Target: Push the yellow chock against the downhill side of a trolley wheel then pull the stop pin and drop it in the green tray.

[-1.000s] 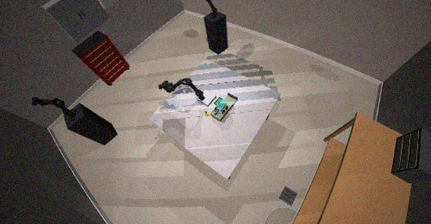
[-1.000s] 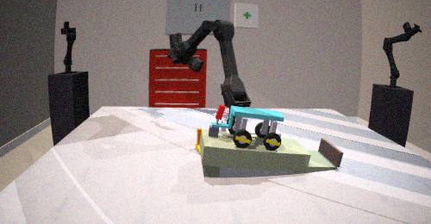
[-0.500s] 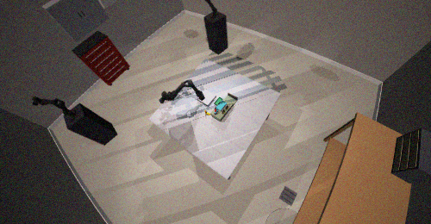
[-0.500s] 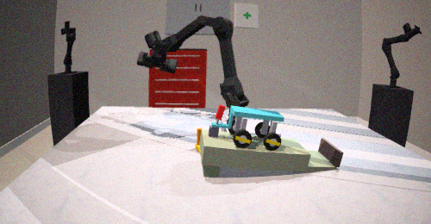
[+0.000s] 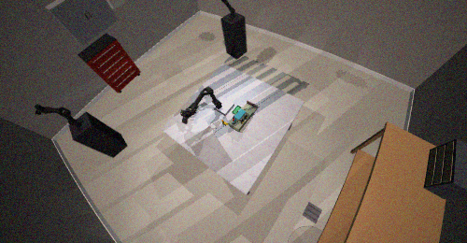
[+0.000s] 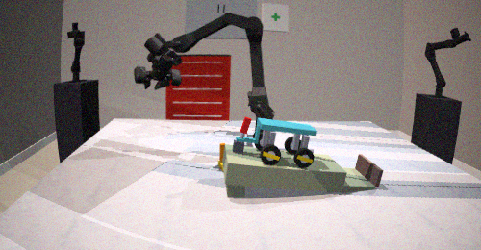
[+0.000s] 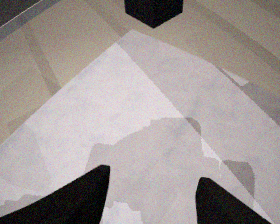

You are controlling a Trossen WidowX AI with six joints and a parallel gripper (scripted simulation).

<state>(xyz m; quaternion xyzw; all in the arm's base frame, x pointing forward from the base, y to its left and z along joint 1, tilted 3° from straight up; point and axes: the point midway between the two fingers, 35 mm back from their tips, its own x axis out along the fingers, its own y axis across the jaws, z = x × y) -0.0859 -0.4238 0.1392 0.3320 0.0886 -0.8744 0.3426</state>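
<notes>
Right now my gripper tip is 340 mm to the right of the yellow chock, 320 mm short of it and 160 mm above it. From my gripper tip the other things lie so: red-headed stop pin (430 mm ahead, 400 mm to the left, 50 mm below); trolley (490 mm to the left, 430 mm ahead, 60 mm below); green tray (570 mm to the left, 300 mm ahead, 180 mm below).
</notes>
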